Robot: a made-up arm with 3 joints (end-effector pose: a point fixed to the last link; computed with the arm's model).
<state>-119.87 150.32 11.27</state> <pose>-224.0 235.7 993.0 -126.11 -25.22 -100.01</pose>
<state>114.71 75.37 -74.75</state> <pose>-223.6 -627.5 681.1 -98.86 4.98 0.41</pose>
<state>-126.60 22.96 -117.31</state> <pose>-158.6 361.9 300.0 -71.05 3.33 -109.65</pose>
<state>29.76 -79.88 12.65</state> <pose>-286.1 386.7 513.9 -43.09 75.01 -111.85</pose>
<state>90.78 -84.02 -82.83</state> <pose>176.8 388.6 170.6 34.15 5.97 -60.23</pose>
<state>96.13 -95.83 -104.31</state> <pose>283.6 338.4 208.3 37.96 -6.42 -62.29</pose>
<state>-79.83 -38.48 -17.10</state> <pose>97.3 -471.4 52.6 10.28 24.02 81.39</pose>
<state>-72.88 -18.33 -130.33</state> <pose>198.7 146.5 85.2 -49.12 -18.78 -171.38</pose>
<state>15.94 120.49 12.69</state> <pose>652.0 -270.5 757.0 -105.96 -49.48 100.13</pose>
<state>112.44 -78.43 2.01</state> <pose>482.3 388.9 460.7 -5.67 72.51 -153.07</pose>
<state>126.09 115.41 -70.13</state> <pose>-70.7 -517.3 1005.2 -124.78 27.34 -3.82</pose>
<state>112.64 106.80 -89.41</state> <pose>61.7 -553.6 959.1 -122.90 40.19 9.13</pose>
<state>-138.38 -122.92 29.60</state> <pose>80.0 -532.6 915.3 -125.44 35.72 -40.83</pose>
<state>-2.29 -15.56 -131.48</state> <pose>362.3 -100.7 99.4 -51.64 -16.65 120.79</pose>
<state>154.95 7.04 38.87</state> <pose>167.6 31.5 14.3 3.86 15.01 176.05</pose>
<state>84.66 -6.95 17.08</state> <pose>-30.7 108.2 0.6 2.67 15.63 -101.26</pose>
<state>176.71 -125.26 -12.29</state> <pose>572.4 -356.6 868.9 -152.75 73.24 -17.53</pose>
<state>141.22 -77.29 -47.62</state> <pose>565.5 216.0 238.3 32.04 32.67 -124.72</pose>
